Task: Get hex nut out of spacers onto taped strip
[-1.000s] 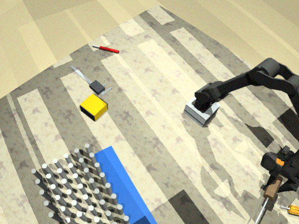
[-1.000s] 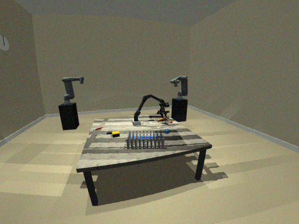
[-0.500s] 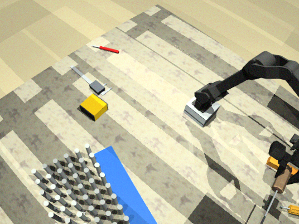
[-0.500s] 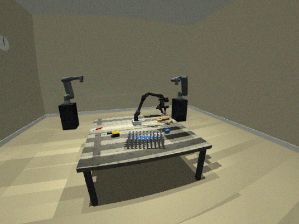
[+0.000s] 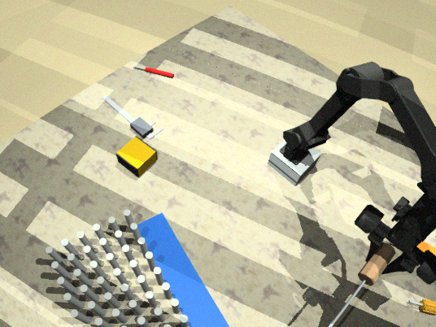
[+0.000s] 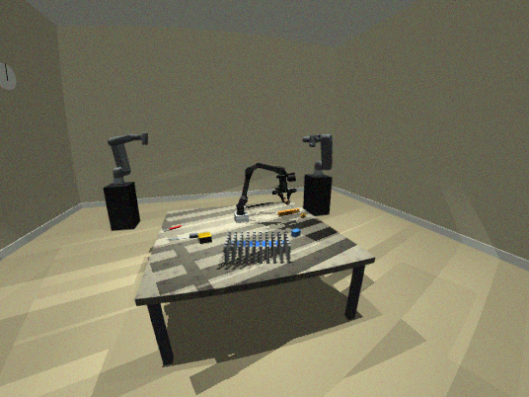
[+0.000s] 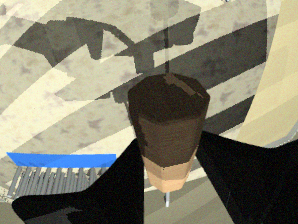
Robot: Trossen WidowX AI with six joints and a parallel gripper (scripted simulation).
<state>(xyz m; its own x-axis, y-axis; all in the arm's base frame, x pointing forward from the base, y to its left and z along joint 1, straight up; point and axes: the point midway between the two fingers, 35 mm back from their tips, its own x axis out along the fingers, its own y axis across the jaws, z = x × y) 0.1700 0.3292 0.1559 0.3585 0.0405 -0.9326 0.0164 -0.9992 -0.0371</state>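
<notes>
Right now the blue taped strip is 29 cm to the right of my gripper tip, 27 cm ahead of it and 19 cm below it. From my gripper tip the other things lie so: yellow-handled screwdriver (20 cm to the left, 17 cm below, 12 cm behind); then hex nut (43 cm ahead, 33 cm to the right, 18 cm below); then orange bar (25 cm behind, 17 cm below, 12 cm to the left).
</notes>
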